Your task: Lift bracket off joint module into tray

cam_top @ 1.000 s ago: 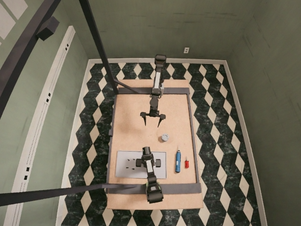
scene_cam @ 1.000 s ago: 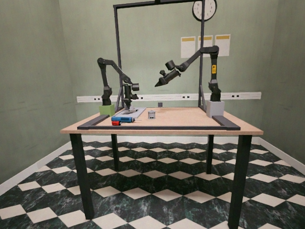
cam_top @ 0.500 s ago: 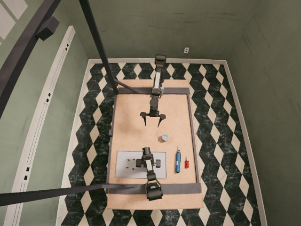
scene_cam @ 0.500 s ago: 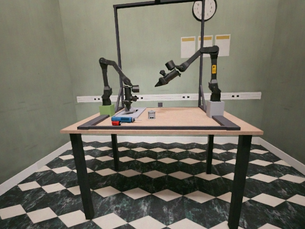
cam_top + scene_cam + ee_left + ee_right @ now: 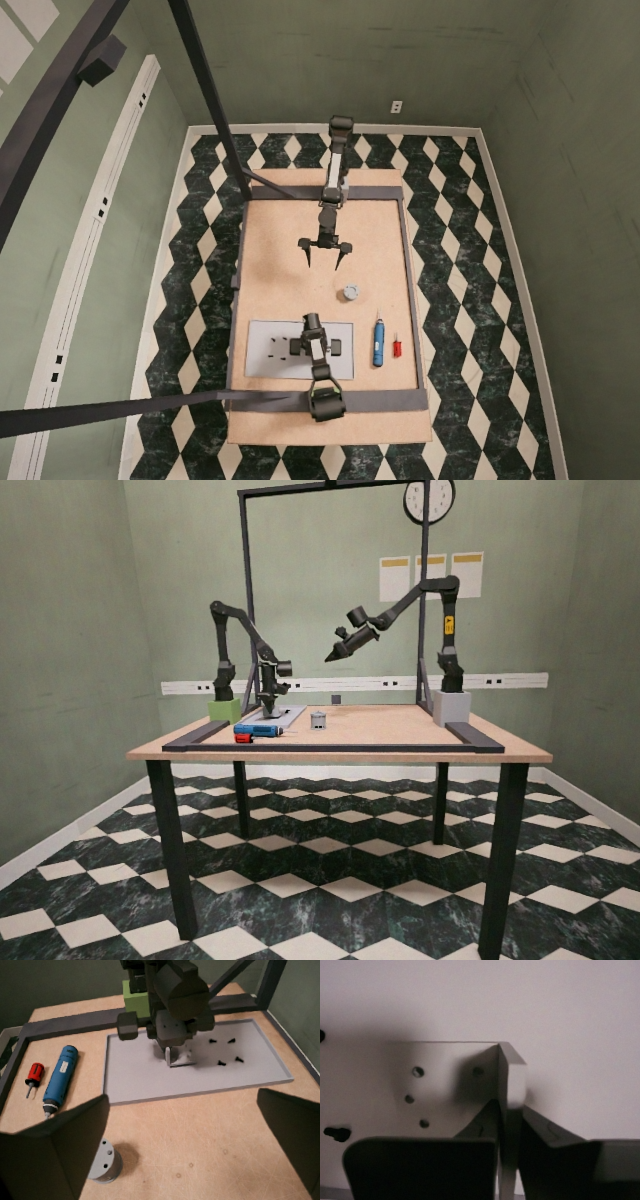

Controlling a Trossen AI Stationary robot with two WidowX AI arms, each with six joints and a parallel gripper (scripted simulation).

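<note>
Right now my right hand is 6 cm past the flat grey tray and 6 cm above it. Round my right hand: small red tool (32 cm ahead, 3 cm to the left, 5 cm below); then grey angle bracket (3 cm behind, 3 cm below); then joint module (13 cm ahead, 23 cm to the left, 3 cm below).
</note>
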